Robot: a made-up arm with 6 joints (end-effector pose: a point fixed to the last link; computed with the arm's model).
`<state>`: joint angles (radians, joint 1 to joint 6).
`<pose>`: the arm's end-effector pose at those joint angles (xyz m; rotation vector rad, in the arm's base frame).
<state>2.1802 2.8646 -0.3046 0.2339 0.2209 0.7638</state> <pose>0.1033 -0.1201 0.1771 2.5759 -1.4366 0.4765</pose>
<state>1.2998 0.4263 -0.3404 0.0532 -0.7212 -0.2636</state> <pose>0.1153 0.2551 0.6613 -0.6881 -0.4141 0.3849</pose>
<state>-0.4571 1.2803 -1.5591 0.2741 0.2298 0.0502</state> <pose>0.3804 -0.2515 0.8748 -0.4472 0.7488 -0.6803</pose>
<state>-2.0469 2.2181 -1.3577 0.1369 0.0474 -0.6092</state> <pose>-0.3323 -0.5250 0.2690 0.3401 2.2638 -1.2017</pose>
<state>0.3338 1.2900 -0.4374 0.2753 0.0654 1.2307</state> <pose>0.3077 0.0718 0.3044 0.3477 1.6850 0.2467</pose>
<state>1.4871 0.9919 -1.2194 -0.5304 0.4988 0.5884</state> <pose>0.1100 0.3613 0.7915 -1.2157 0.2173 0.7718</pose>
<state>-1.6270 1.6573 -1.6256 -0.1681 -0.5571 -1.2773</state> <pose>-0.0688 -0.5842 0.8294 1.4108 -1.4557 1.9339</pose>
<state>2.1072 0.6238 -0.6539 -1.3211 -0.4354 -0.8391</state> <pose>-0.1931 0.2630 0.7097 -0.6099 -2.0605 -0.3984</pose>
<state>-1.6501 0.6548 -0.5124 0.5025 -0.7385 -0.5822</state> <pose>-0.1277 -0.3293 0.6778 -0.2529 0.9421 -2.5231</pose>
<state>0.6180 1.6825 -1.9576 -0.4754 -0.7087 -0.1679</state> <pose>0.4150 0.2742 0.9825 -0.8869 -0.6869 -0.4806</pose>
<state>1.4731 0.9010 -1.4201 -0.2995 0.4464 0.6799</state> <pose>0.0891 0.2906 0.9140 -0.7747 0.2028 1.0147</pose>
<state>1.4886 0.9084 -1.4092 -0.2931 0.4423 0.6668</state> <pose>0.0844 0.2987 0.9074 -0.7962 0.1991 1.0283</pose>
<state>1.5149 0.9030 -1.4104 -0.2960 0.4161 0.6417</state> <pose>0.0757 0.2985 0.9136 -0.7932 0.1468 1.0402</pose>
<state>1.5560 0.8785 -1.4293 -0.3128 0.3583 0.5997</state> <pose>0.0621 0.2842 0.9381 -0.7491 0.0274 1.0448</pose>
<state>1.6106 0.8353 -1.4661 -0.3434 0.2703 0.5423</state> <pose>0.0461 0.2510 0.9786 -0.6549 -0.1476 1.0326</pose>
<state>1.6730 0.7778 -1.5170 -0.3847 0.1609 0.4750</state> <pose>0.0328 0.1966 1.0265 -0.5112 -0.3478 0.9929</pose>
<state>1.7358 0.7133 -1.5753 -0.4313 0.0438 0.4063</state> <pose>0.0275 0.1250 1.0703 -0.3333 -0.5356 0.9234</pose>
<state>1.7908 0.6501 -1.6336 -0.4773 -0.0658 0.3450</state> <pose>0.0319 0.0470 1.1014 -0.1488 -0.6838 0.8329</pose>
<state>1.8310 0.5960 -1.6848 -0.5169 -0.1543 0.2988</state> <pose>0.0428 -0.0235 1.1177 0.0113 -0.7824 0.7403</pose>
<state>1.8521 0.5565 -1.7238 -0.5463 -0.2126 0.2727</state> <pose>0.0543 -0.0765 1.1235 0.1246 -0.8373 0.6651</pose>
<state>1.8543 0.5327 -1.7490 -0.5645 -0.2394 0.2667</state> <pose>0.0617 -0.1090 1.1245 0.1855 -0.8612 0.6176</pose>
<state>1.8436 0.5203 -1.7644 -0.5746 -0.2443 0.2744</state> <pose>0.0650 -0.1268 1.1243 0.2093 -0.8679 0.5926</pose>
